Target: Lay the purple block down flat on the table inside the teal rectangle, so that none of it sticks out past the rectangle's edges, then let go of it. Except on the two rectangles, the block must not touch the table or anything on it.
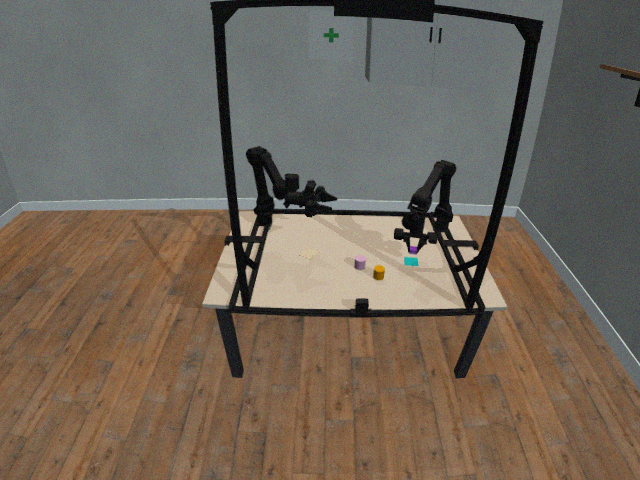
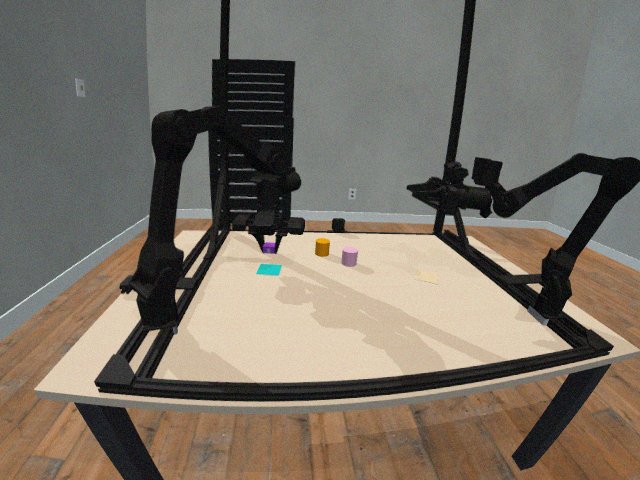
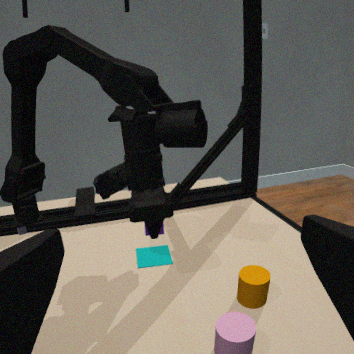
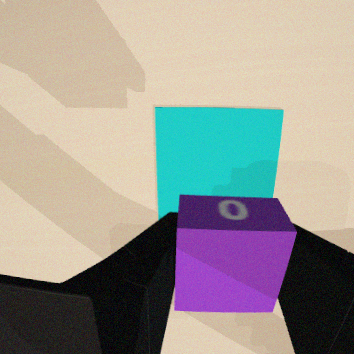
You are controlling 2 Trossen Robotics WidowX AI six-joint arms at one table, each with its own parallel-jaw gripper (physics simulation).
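Places are measured from the left arm's base along level axes (x left, y back, z up), in centimetres.
Where they show: left gripper, fingertip midpoint: (image 1: 334, 203) (image 2: 409, 190) (image 3: 183, 235); right gripper, fingertip midpoint: (image 1: 412, 252) (image 2: 269, 253) (image 3: 153, 232) (image 4: 222, 225); left arm's base, link origin: (image 1: 264, 223) (image 2: 546, 311); right arm's base, link origin: (image 1: 441, 228) (image 2: 159, 319) (image 3: 27, 218).
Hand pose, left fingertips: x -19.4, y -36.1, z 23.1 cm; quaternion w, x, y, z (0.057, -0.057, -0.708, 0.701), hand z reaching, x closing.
Things, the pixels of their top centre, and the offset from my left fingertips. "pt": a spot on its surface instead.
- purple block, top centre: (image 4: 230, 276) (image 3: 153, 220) (image 2: 269, 244) (image 1: 413, 248) dx -2.4, dy -35.1, dz -17.6 cm
- teal rectangle, surface spot: (image 4: 214, 154) (image 3: 149, 256) (image 2: 269, 270) (image 1: 410, 260) pt dx -1.2, dy -35.1, dz -24.9 cm
- orange cylinder, top centre: (image 3: 254, 274) (image 2: 322, 240) (image 1: 379, 268) dx -14.7, dy -20.3, dz -20.6 cm
- pink cylinder, top centre: (image 3: 235, 325) (image 2: 350, 249) (image 1: 360, 258) dx -8.5, dy -12.2, dz -20.5 cm
- pale cream rectangle, surface spot: (image 2: 428, 276) (image 1: 308, 253) pt dx -1.5, dy +10.9, dz -24.9 cm
My right gripper (image 1: 412, 249) (image 2: 270, 247) (image 3: 153, 232) (image 4: 222, 225) is shut on the purple block (image 1: 413, 249) (image 2: 269, 247) (image 3: 160, 230) (image 4: 228, 260), which bears a "0" on one face. It holds the block low above the table, just beside the teal rectangle (image 1: 410, 261) (image 2: 269, 270) (image 3: 154, 256) (image 4: 214, 154); the block hangs clear of the surface. My left gripper (image 1: 328, 196) (image 2: 415, 188) is open and empty, high over the far side of the table.
An orange cylinder (image 1: 379, 272) (image 2: 322, 247) (image 3: 253, 286) and a pink cylinder (image 1: 360, 262) (image 2: 350, 256) (image 3: 234, 331) stand near the table's middle. A pale cream rectangle (image 1: 310, 254) (image 2: 428, 276) lies flat farther off. Black frame rails (image 2: 318, 388) run along the table edges.
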